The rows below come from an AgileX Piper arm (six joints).
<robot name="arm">
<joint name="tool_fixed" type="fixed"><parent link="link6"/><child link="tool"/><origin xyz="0 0 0" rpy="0 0 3.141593"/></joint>
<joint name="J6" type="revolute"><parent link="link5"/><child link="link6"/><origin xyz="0 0.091 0" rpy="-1.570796 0 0"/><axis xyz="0 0 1"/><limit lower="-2.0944" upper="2.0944"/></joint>
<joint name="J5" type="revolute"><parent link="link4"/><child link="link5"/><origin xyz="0 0 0" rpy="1.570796 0 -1.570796"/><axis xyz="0 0 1"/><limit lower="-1.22" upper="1.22"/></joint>
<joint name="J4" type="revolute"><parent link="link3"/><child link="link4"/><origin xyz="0.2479 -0.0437 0" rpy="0.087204 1.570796 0"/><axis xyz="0 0 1"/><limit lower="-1.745" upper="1.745"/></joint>
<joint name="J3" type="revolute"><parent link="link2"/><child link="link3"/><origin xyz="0.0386 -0.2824 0" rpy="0 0 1.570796"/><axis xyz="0 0 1"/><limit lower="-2.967" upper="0"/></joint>
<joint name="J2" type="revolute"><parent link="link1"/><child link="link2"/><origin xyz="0 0 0" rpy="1.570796 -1.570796 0"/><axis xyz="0 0 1"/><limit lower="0" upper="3.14"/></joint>
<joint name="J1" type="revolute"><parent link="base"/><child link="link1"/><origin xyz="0 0 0.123" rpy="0 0 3.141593"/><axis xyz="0 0 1"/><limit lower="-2.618" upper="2.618"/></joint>
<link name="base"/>
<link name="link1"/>
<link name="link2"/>
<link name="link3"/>
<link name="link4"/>
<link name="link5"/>
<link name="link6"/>
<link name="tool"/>
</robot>
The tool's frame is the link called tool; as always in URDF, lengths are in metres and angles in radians.
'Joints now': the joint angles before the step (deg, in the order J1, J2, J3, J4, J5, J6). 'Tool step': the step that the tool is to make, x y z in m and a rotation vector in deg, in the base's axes. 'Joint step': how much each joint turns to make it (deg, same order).
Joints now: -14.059 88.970 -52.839 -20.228 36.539 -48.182
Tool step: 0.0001 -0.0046 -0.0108 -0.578 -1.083 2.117
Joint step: -1.198 0.952 1.893 -0.460 -4.707 -1.892
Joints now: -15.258 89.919 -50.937 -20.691 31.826 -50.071
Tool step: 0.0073 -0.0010 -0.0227 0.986 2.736 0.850
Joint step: 0.016 4.388 0.141 -0.004 -1.811 -0.352
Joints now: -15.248 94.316 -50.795 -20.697 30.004 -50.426
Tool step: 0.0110 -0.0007 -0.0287 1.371 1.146 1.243
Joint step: -0.001 5.722 -0.005 -0.055 -4.544 -0.001
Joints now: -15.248 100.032 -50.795 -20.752 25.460 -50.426
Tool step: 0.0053 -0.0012 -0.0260 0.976 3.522 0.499
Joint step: -0.011 5.163 -0.574 -0.351 -1.002 -0.009
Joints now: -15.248 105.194 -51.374 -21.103 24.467 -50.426
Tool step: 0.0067 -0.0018 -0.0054 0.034 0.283 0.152
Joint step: 0.003 1.912 -1.463 -0.136 -0.179 -0.005
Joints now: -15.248 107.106 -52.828 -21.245 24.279 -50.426
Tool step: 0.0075 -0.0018 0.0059 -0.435 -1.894 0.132
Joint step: 0.010 0.017 -1.576 -0.060 -0.407 0.022
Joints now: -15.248 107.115 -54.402 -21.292 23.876 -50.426
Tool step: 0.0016 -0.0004 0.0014 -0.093 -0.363 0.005
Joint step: 0.004 -0.001 -0.369 0.009 -0.006 -0.006
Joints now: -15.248 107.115 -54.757 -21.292 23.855 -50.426
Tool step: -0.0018 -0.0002 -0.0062 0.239 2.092 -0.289
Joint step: -0.008 0.973 -0.002 0.008 1.189 -0.016
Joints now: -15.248 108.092 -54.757 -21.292 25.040 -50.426
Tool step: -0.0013 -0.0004 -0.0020 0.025 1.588 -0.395
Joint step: 0.009 0.391 -0.227 -0.010 1.485 0.056
